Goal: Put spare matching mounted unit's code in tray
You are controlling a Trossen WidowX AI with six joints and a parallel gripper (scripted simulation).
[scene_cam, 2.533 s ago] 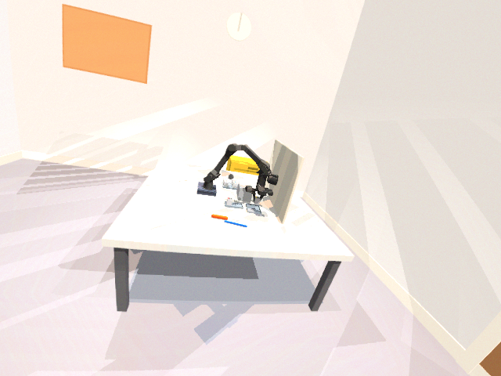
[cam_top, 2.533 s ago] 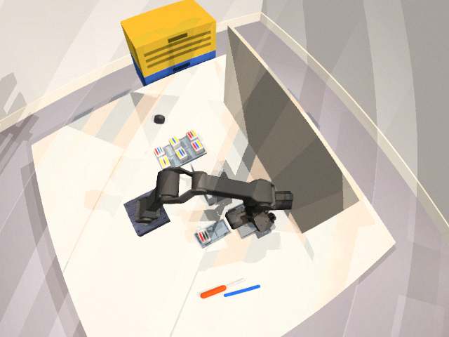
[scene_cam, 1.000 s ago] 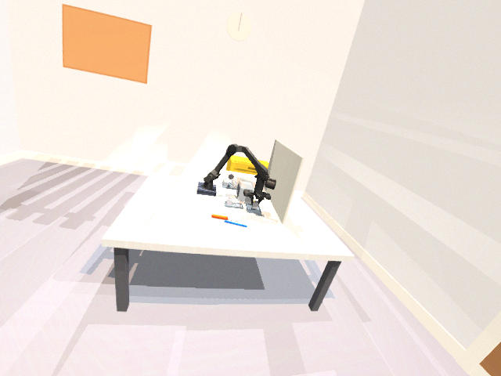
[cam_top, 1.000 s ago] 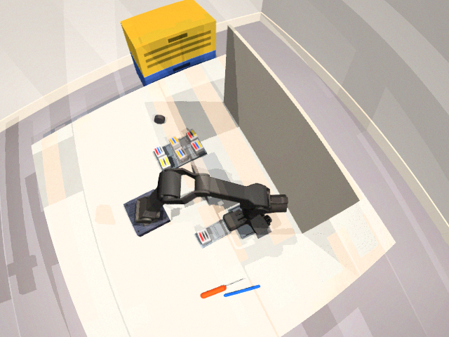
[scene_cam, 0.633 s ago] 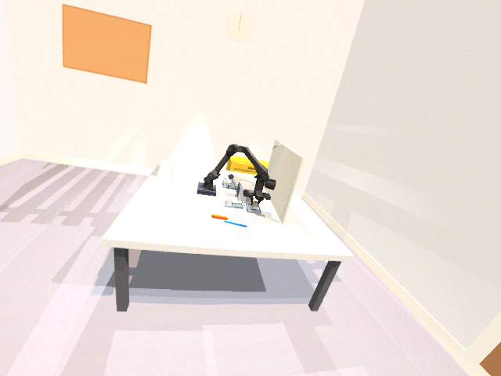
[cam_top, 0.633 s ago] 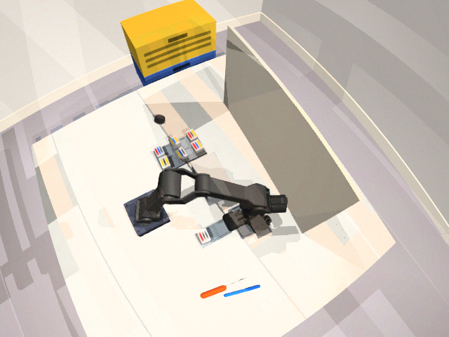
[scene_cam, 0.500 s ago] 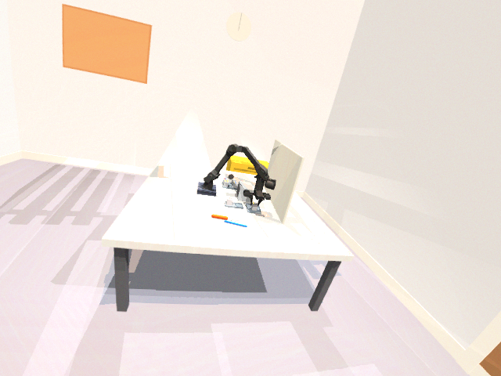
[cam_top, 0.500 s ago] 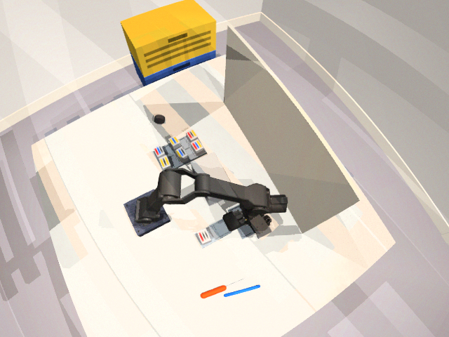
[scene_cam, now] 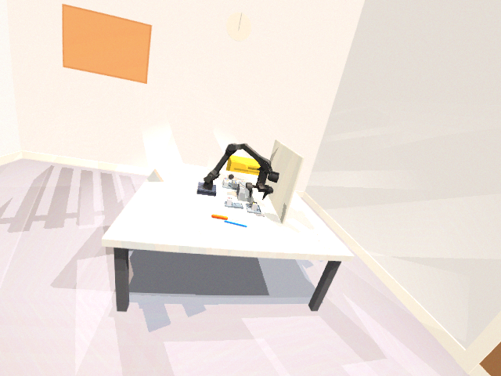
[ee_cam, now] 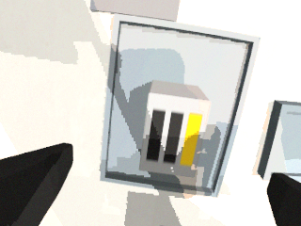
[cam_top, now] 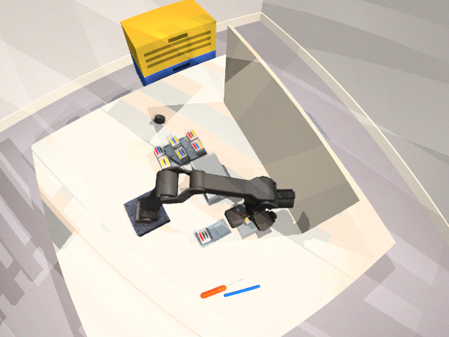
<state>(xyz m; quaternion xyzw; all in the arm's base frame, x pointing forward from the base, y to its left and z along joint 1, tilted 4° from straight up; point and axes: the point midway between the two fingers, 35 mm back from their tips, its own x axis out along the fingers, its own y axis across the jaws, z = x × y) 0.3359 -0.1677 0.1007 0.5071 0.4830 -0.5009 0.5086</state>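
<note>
Right now my gripper tip is 40 mm above the white spare block. Also, from my gripper tip: grey tray: 80 mm below; white box: 60 mm behind, 200 mm to the left, 30 mm below; grey frame: 140 mm behind, 10 mm to the left, 70 mm below.
</note>
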